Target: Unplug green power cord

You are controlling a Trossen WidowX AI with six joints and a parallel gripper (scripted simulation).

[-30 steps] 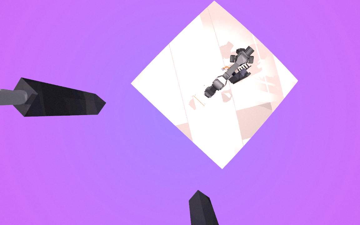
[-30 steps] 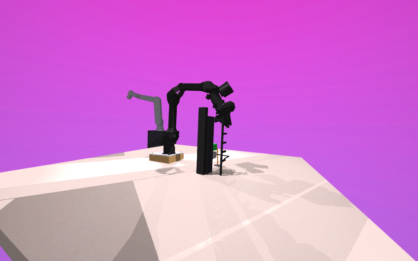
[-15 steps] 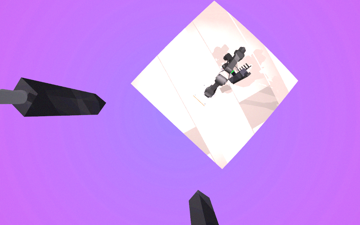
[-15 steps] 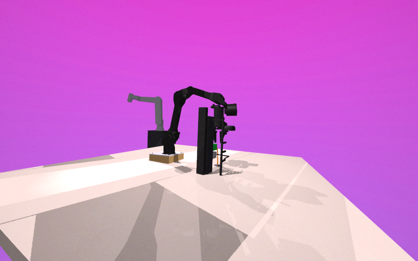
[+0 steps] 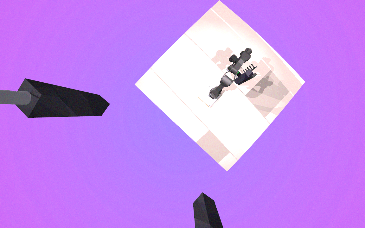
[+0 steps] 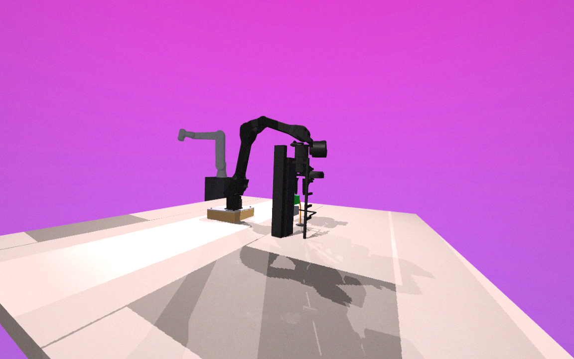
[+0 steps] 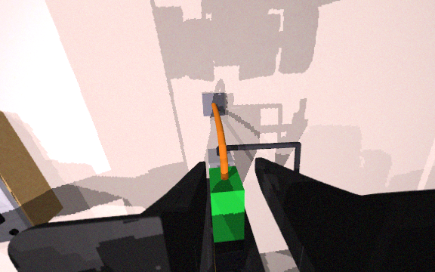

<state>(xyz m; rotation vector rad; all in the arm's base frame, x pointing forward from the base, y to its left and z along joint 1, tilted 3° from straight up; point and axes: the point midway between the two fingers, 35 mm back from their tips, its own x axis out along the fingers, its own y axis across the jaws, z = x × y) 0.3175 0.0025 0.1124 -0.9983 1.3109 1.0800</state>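
Right now the green plug is 10 mm behind my gripper tip, 60 mm to the right of it and 10 mm below it. From my gripper tip the other things lie so: tall black block (40 mm behind, 150 mm to the right, 30 mm above).
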